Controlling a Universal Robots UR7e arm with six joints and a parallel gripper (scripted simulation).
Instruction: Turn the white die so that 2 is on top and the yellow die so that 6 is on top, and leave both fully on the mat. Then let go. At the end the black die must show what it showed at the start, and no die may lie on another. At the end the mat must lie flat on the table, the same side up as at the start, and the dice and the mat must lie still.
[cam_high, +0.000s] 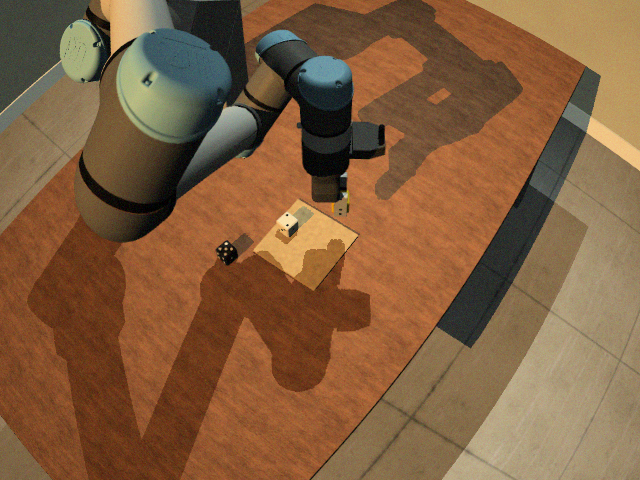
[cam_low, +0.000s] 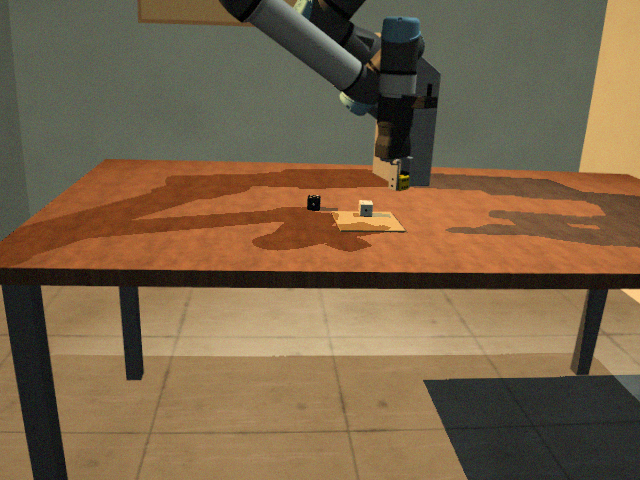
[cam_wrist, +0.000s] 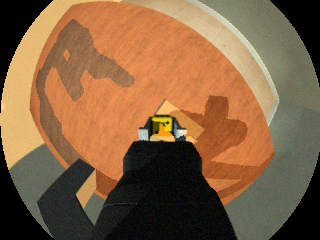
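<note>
My hand is 100 mm above the tan mat, 60 mm to the left of it and 40 mm past it. Also, from my hand: white die (90 mm below, 80 mm behind, 50 mm to the right); then yellow die (right at my hand); then black die (160 mm to the right, 140 mm behind, 90 mm below).
</note>
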